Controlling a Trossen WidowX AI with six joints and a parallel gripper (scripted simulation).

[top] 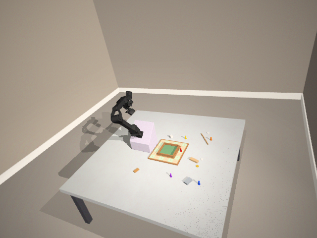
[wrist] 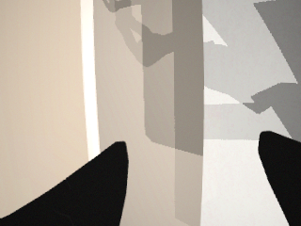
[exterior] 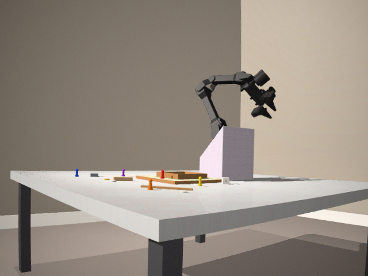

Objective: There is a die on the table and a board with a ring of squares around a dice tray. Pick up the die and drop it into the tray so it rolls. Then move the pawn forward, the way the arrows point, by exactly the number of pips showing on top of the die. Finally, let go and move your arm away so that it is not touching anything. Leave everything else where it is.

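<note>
Right now my gripper tip is 430 mm short of the white die, 310 mm above it and 110 mm to the right of it. From my gripper tip the other things lie so: red pawn: 610 mm ahead, 300 mm below, 60 mm to the right; then yellow pawn: 570 mm ahead, 310 mm below, 140 mm to the left; then green dice tray: 500 mm ahead, 320 mm below, 90 mm to the right.
</note>
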